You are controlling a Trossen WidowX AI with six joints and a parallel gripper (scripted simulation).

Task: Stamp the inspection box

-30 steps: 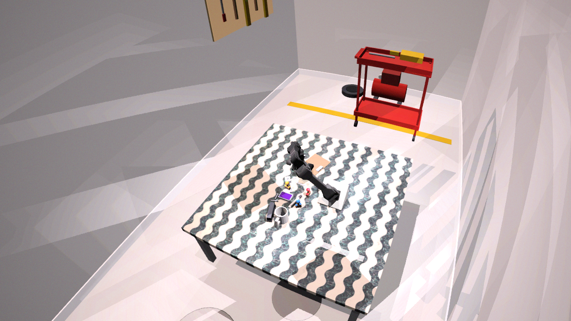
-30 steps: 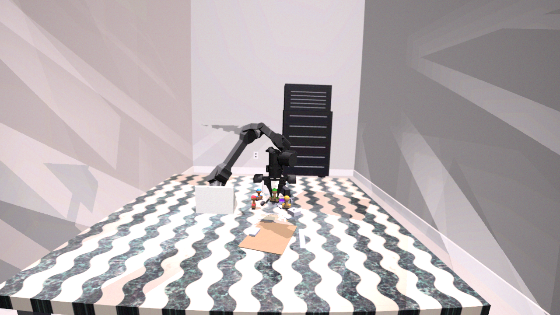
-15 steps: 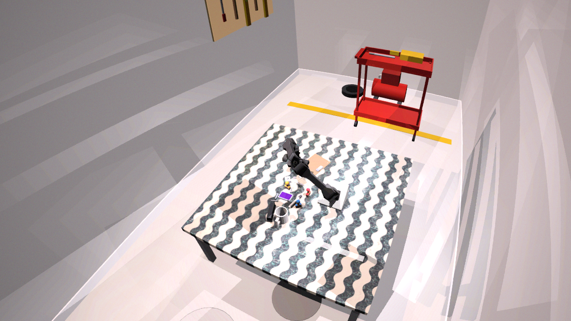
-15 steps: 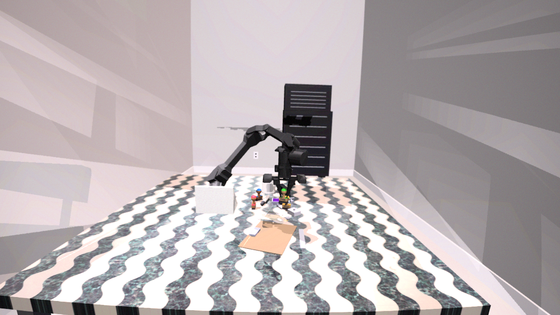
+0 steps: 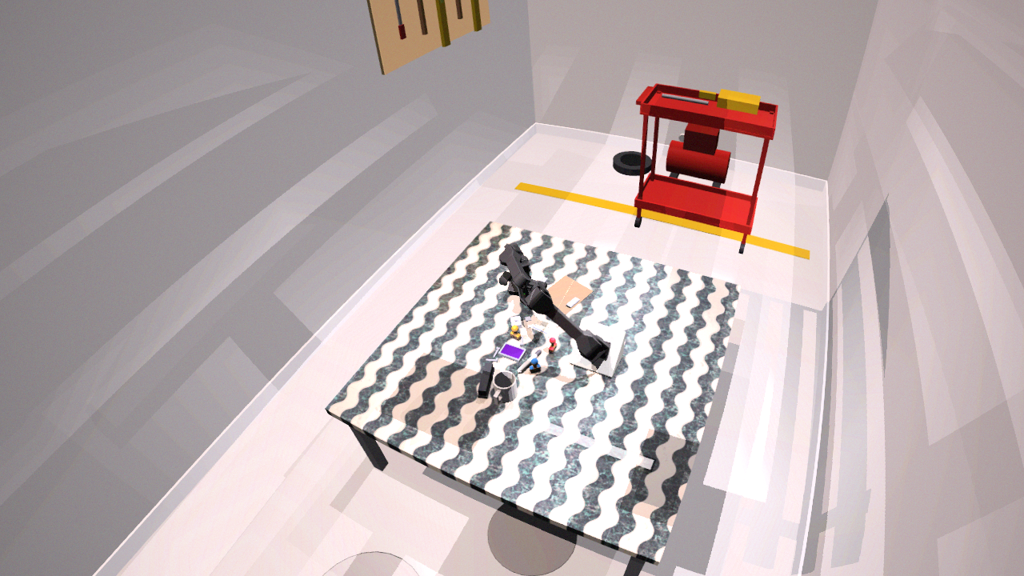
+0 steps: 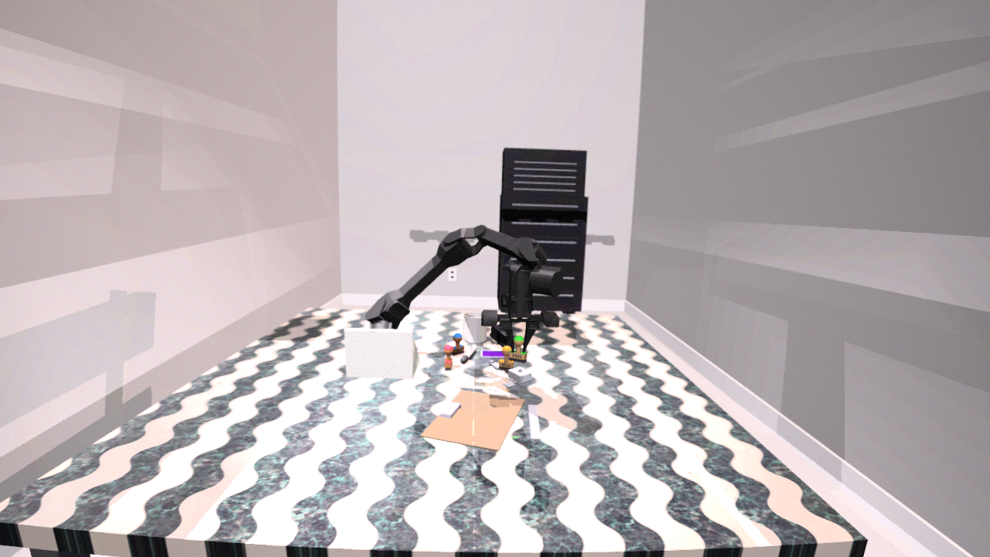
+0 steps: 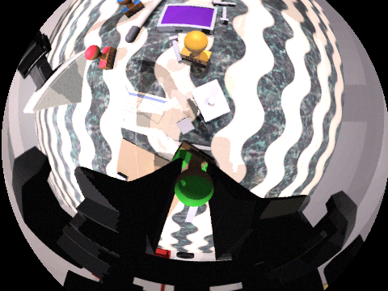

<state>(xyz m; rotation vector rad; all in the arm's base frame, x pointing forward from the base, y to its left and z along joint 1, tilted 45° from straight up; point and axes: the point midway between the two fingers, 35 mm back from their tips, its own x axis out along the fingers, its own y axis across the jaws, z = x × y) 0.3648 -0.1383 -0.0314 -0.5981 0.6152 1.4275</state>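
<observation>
Now: the yellow stamp 130 mm to the left of my gripper tip, 80 mm below it and 20 mm behind it. Round my gripper tip: ink pad (210 mm to the left, 90 mm below, 40 mm behind); then pink stamp (180 mm behind, 130 mm to the left, 80 mm below); then green stamp (right at my gripper tip).
</observation>
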